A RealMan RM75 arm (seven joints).
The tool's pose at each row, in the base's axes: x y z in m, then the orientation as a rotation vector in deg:
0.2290 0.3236 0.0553 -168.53 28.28 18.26
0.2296 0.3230 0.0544 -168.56 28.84 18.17
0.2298 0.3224 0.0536 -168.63 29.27 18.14
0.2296 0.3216 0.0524 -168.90 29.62 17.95
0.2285 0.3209 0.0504 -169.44 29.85 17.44
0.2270 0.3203 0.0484 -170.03 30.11 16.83
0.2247 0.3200 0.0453 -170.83 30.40 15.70
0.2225 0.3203 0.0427 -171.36 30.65 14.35
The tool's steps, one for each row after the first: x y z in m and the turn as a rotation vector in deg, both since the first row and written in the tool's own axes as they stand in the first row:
0.0009 0.0005 0.0007 -0.06 0.10 0.37
0.0015 0.0010 0.0013 -0.16 0.17 0.65
0.0018 0.0020 0.0023 -0.41 0.38 0.87
0.0015 0.0032 0.0044 -0.85 0.84 0.99
0.0008 0.0045 0.0065 -1.32 1.37 1.12
-0.0006 0.0059 0.0098 -1.89 2.27 1.23
-0.0021 0.0066 0.0128 -2.17 3.25 1.32

